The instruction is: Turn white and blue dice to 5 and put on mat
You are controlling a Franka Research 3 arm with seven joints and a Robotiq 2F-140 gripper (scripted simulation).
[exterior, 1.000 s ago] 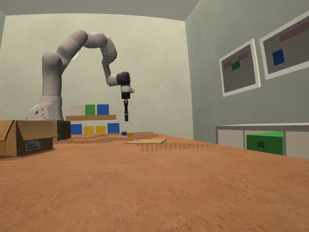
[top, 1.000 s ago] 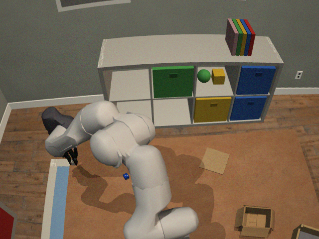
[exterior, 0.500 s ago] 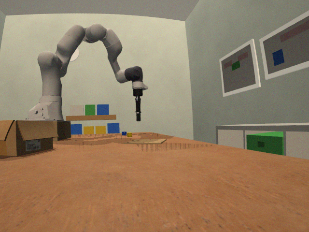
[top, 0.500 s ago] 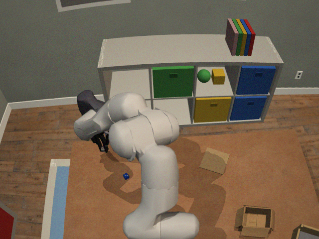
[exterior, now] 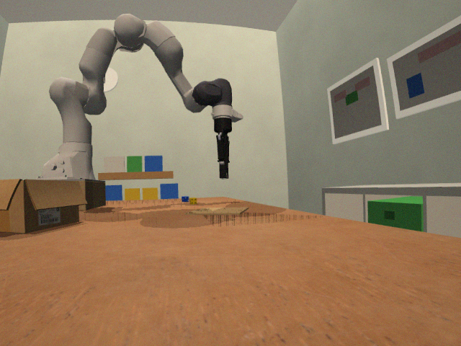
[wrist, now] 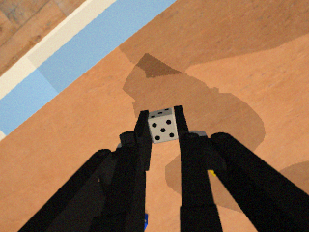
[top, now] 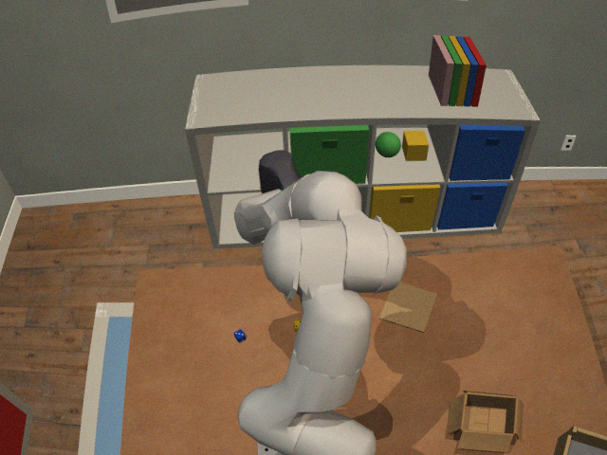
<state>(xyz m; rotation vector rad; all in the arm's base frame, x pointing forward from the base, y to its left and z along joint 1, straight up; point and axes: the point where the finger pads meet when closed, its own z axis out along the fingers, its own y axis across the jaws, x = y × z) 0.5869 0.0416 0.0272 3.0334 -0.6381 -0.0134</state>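
Now: hand 7 cm past the tan mat, 34 cm to the left of it and 13 cm above it. The rest, counted from my hand: yellow die 13 cm behind, 2 cm to the right, 12 cm below; blue die 16 cm behind, 15 cm to the left, 12 cm below; white die 2 cm below.
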